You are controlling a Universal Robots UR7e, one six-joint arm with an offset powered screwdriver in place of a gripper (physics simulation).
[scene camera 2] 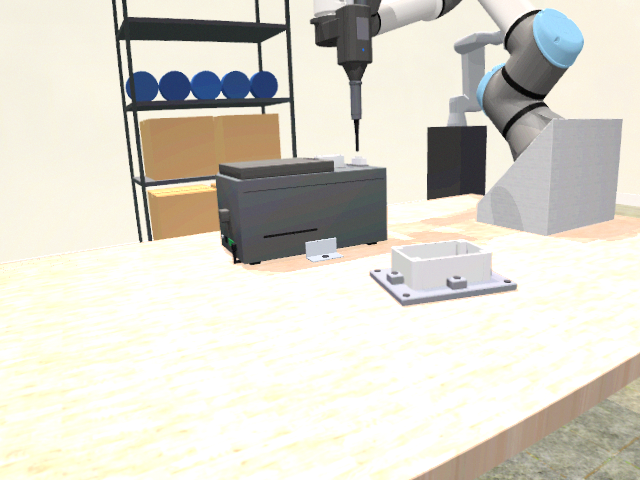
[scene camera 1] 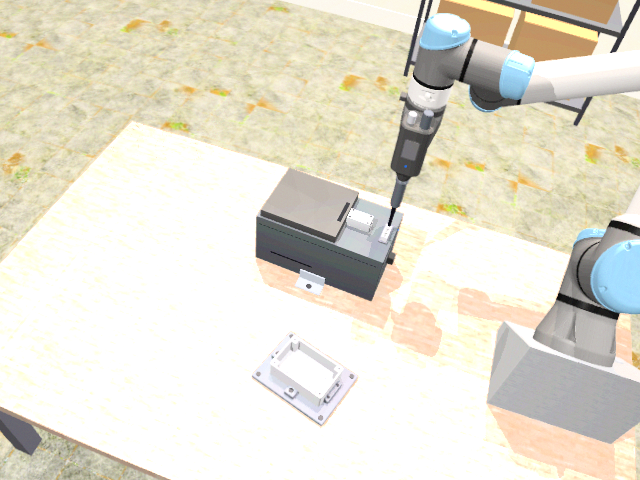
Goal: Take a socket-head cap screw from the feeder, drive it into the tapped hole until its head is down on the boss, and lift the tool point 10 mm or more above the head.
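My gripper (scene camera 1: 389, 224) (scene camera 2: 357, 150) is an upright screwdriver with a thin black bit and no fingers. Its tip is right over the small white pick-up block (scene camera 1: 385, 235) (scene camera 2: 358, 161) at the right end of the feeder's top. In scene camera 2 the tip is close above the block. The dark feeder (scene camera 1: 315, 258) (scene camera 2: 310, 211) stands behind the fixture. No screw can be made out at the tip. The grey plate (scene camera 1: 305, 405) (scene camera 2: 429, 295) carries an open light-grey housing (scene camera 1: 295, 381) (scene camera 2: 426, 271) and small bosses, one boss (scene camera 1: 291, 391) (scene camera 2: 456, 282) at its side. Which hole is the tapped one cannot be told.
A white slotted unit (scene camera 1: 360, 220) (scene camera 2: 330, 160) sits beside the pick-up block, next to the feeder's raised lid (scene camera 1: 310, 201) (scene camera 2: 276, 167). A small bracket (scene camera 1: 310, 283) (scene camera 2: 323, 250) stands at the feeder's front. The arm's grey pedestal (scene camera 1: 558, 387) (scene camera 2: 581, 175) stands at the right.
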